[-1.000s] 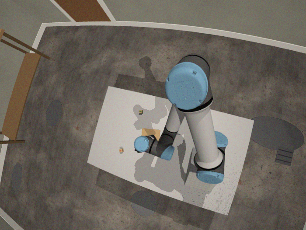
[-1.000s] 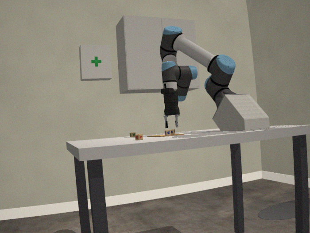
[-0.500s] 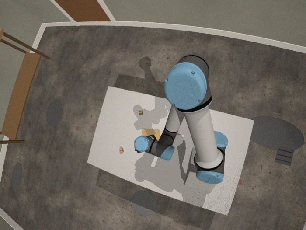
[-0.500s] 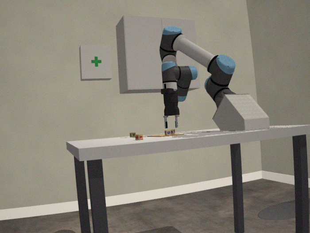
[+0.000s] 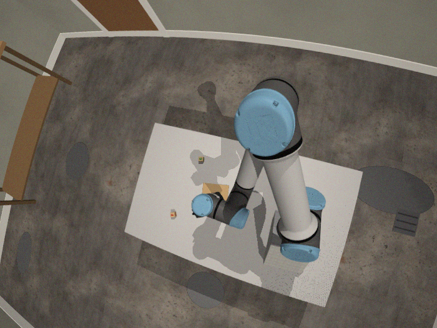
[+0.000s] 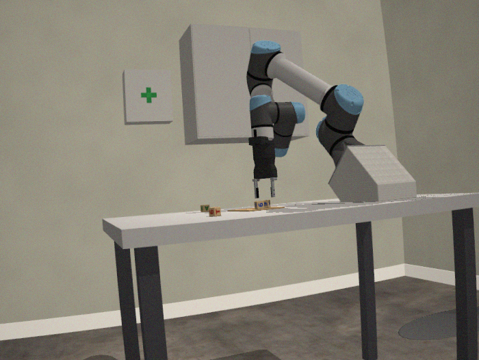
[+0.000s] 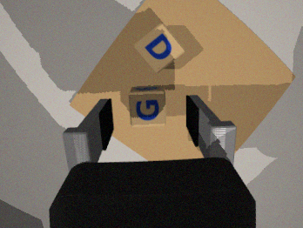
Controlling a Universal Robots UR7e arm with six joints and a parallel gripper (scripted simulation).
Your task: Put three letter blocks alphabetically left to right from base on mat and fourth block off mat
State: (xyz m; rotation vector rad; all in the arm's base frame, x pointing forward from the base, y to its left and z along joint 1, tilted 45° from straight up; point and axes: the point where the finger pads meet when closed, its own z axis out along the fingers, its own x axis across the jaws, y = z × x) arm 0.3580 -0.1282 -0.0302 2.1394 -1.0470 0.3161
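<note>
The tan mat lies 30 mm ahead of my hand, 20 mm to the right of it and 50 mm below it. The rest, counted from my hand: red-marked block: 250 mm ahead, 110 mm to the left, 40 mm below.
</note>
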